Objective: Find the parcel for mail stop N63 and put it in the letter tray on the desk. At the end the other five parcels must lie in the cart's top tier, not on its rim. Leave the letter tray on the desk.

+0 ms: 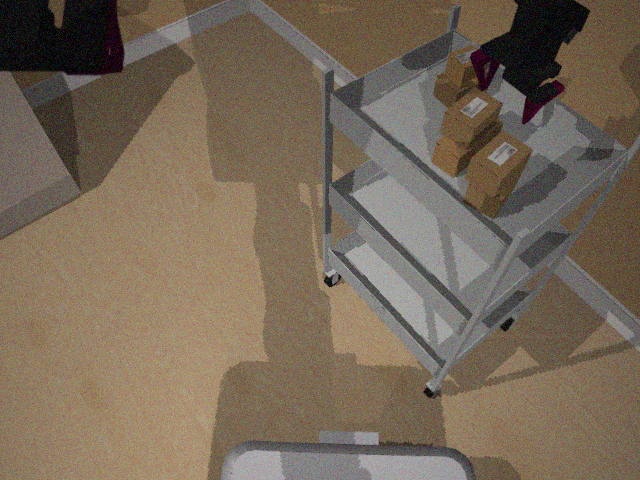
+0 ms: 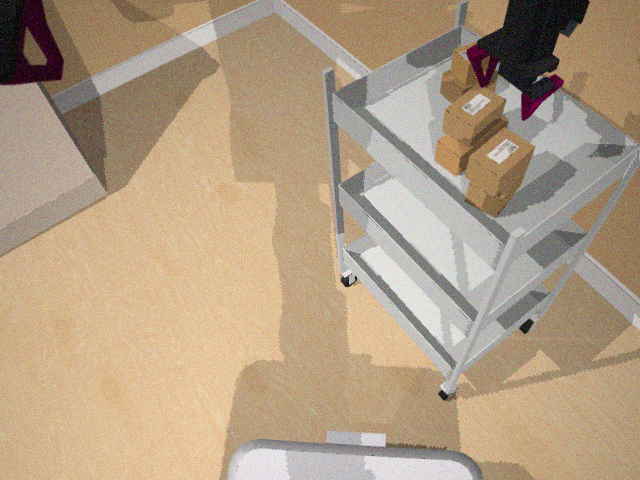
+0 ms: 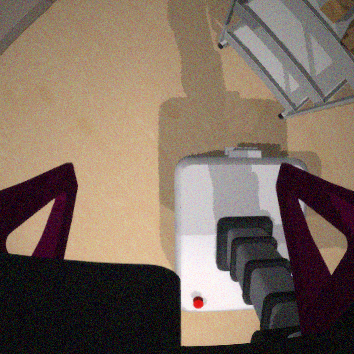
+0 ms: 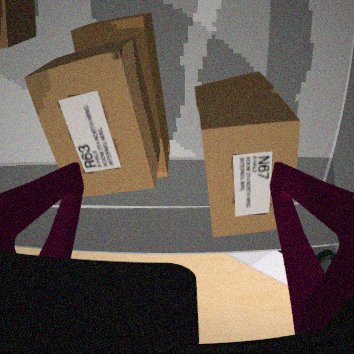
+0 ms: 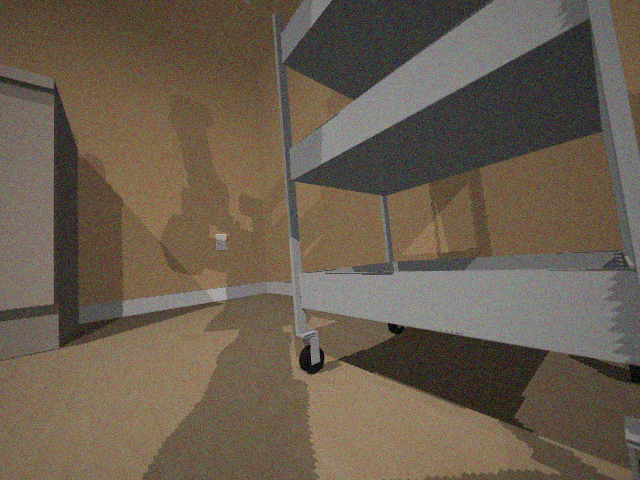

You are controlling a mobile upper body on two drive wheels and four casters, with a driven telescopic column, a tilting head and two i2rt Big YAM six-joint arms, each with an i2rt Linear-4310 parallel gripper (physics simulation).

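Places are measured from the left arm's base along level axes (x ahead, y left, z up), in metres.
Where they show: left gripper, between the fingertips: [image 1: 49, 61] [image 3: 176, 173]; right gripper, between the fingertips: [image 1: 504, 105] [image 2: 504, 102] [image 4: 176, 173].
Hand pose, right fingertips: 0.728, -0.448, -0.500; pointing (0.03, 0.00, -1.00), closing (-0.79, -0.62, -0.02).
Note:
After its pixels a point has its place, as x, y, z.
Parcels stand as three two-high stacks in the cart's top tier [image 1: 413, 155] @[0.746, -0.322, -0.644] [image 2: 418, 155] @[0.743, -0.326, -0.644]. The nearest stack's top parcel [image 1: 483, 167] @[0.635, -0.412, -0.546] [image 2: 483, 167] @[0.633, -0.415, -0.548] [image 4: 217, 175] @[0.688, -0.438, -0.544] reads N67; the middle stack's top parcel [image 1: 460, 121] @[0.733, -0.387, -0.544] [image 2: 462, 121] @[0.730, -0.389, -0.546] [image 4: 50, 100] @[0.799, -0.419, -0.542] reads R63. The far stack's top parcel [image 1: 459, 69] @[0.887, -0.406, -0.557] [image 2: 461, 67] @[0.892, -0.403, -0.565] has no readable label. Lower parcels [image 1: 448, 155] @[0.709, -0.375, -0.602] [image 2: 449, 155] @[0.710, -0.375, -0.607] show below, their labels hidden. No N63 label is readable. My right gripper [image 1: 504, 105] @[0.728, -0.448, -0.500] [image 2: 504, 102] @[0.728, -0.448, -0.500] [image 4: 176, 173] @[0.728, -0.448, -0.500] is open and empty, above the tier beside the stacks. My left gripper [image 3: 176, 173] @[0.350, 0.005, -0.131] is open and empty, away from the cart. The letter tray does not show.
A pale desk or cabinet [image 1: 31, 160] @[1.061, 0.714, -1.035] [image 2: 41, 170] @[1.029, 0.752, -1.031] [image 5: 25, 206] @[1.070, 0.705, -0.839] stands at the left. The cart's corner post [image 1: 327, 170] @[0.829, -0.162, -0.790] [image 2: 334, 170] @[0.828, -0.160, -0.789] [image 5: 286, 129] @[0.830, -0.164, -0.799] and raised tier walls border the parcels. The robot's white base [image 1: 403, 465] @[0.278, -0.335, -1.047] [image 2: 413, 465] @[0.284, -0.343, -1.047] [image 3: 195, 255] @[-0.049, -0.043, -1.047] is below. Walls stand behind the cart.

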